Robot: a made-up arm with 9 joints. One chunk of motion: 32 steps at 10 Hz.
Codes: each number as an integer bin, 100 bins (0 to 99) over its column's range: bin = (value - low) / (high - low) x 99, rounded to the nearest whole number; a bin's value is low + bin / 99 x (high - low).
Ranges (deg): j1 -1.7..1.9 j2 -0.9..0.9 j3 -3.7..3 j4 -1.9..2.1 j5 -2.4..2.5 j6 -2.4..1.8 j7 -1.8..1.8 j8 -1..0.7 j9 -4.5..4
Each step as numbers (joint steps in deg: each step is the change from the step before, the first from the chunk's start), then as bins.
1 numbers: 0.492 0.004 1.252 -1.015 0.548 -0.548 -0.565 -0.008 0.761
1 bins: 60 50 73 22 60 44 34 58 61
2 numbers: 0.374 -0.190 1.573 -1.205 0.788 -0.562 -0.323 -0.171 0.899
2 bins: 57 39 78 17 64 43 41 48 63
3 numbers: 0.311 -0.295 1.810 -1.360 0.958 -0.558 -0.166 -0.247 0.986
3 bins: 55 33 81 13 68 43 45 44 64
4 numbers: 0.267 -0.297 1.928 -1.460 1.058 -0.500 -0.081 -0.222 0.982
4 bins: 54 33 83 11 70 45 47 45 64
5 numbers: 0.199 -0.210 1.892 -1.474 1.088 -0.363 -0.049 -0.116 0.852
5 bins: 52 38 83 11 70 48 48 51 62
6 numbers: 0.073 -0.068 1.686 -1.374 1.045 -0.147 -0.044 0.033 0.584
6 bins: 49 46 80 13 70 53 48 60 59
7 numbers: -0.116 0.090 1.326 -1.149 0.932 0.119 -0.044 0.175 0.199
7 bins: 44 54 74 19 67 59 48 68 55
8 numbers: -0.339 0.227 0.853 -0.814 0.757 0.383 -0.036 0.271 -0.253
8 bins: 37 62 67 27 64 66 49 74 49
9 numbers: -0.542 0.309 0.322 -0.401 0.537 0.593 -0.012 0.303 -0.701
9 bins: 32 66 59 37 59 71 49 76 44
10 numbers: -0.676 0.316 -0.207 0.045 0.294 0.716 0.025 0.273 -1.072
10 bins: 28 67 52 48 54 73 50 74 40
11 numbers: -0.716 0.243 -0.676 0.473 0.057 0.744 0.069 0.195 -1.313
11 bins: 27 63 45 59 50 74 51 70 37
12 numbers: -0.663 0.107 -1.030 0.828 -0.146 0.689 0.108 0.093 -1.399
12 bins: 29 55 39 68 46 73 52 64 36
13 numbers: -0.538 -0.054 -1.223 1.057 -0.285 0.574 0.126 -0.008 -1.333
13 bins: 32 47 37 73 43 70 53 58 37
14 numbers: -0.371 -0.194 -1.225 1.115 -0.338 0.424 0.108 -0.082 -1.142
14 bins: 37 39 37 75 42 67 52 53 39
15 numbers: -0.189 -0.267 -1.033 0.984 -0.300 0.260 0.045 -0.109 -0.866
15 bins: 42 35 39 71 42 63 51 52 42
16 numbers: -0.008 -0.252 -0.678 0.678 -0.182 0.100 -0.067 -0.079 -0.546
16 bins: 47 36 45 64 45 59 48 54 46
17 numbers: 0.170 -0.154 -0.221 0.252 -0.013 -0.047 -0.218 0.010 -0.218
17 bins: 51 41 51 53 48 55 44 59 50
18 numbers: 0.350 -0.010 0.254 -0.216 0.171 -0.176 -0.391 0.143 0.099
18 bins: 56 49 58 42 52 52 39 67 54
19 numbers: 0.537 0.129 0.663 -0.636 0.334 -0.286 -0.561 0.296 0.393
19 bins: 62 57 64 31 55 50 34 75 57
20 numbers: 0.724 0.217 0.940 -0.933 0.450 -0.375 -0.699 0.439 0.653
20 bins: 67 61 69 24 58 48 30 84 60
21 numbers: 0.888 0.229 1.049 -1.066 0.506 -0.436 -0.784 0.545 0.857
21 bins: 71 62 70 21 59 46 28 90 62
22 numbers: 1.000 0.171 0.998 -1.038 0.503 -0.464 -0.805 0.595 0.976
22 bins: 74 59 69 21 59 46 27 93 64
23 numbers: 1.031 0.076 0.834 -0.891 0.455 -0.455 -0.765 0.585 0.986
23 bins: 75 54 67 25 58 46 28 92 64
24 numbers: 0.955 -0.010 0.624 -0.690 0.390 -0.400 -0.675 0.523 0.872
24 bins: 73 49 64 30 56 47 31 89 63
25 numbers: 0.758 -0.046 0.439 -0.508 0.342 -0.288 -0.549 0.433 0.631
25 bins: 68 47 61 34 55 50 34 83 60
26 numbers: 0.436 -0.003 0.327 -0.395 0.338 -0.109 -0.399 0.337 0.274
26 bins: 59 49 60 37 55 54 39 78 56
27 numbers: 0.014 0.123 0.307 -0.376 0.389 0.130 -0.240 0.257 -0.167
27 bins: 47 56 59 38 56 60 43 73 50
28 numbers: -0.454 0.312 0.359 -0.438 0.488 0.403 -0.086 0.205 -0.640
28 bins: 34 67 60 36 58 66 47 70 45
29 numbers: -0.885 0.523 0.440 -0.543 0.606 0.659 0.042 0.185 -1.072
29 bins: 22 78 61 34 61 72 51 69 40
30 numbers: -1.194 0.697 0.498 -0.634 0.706 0.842 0.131 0.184 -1.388
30 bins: 14 88 62 31 63 76 53 69 36
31 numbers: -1.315 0.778 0.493 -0.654 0.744 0.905 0.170 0.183 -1.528
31 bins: 11 92 62 31 64 78 54 69 35
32 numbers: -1.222 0.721 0.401 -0.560 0.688 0.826 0.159 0.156 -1.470
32 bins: 13 89 61 33 62 76 54 67 35
